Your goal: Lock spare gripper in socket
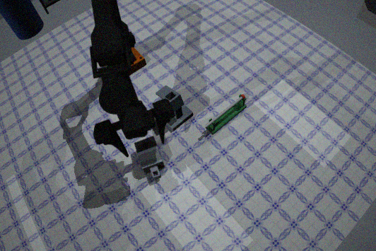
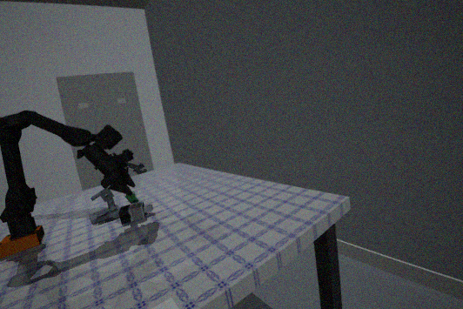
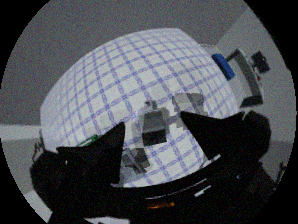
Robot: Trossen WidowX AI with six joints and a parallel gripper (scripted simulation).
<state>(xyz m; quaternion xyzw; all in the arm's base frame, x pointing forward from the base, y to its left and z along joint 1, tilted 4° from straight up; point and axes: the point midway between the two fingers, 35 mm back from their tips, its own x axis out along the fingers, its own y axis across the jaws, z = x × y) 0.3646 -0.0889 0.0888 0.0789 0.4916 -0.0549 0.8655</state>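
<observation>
The dark spare gripper lies 1 cm behind my gripper tip and 8 cm below it. From my gripper tip the other things lie so: green cradle (2 cm behind, 26 cm to the left, 8 cm below); then socket (11 cm behind, 13 cm to the left, 5 cm below).
</observation>
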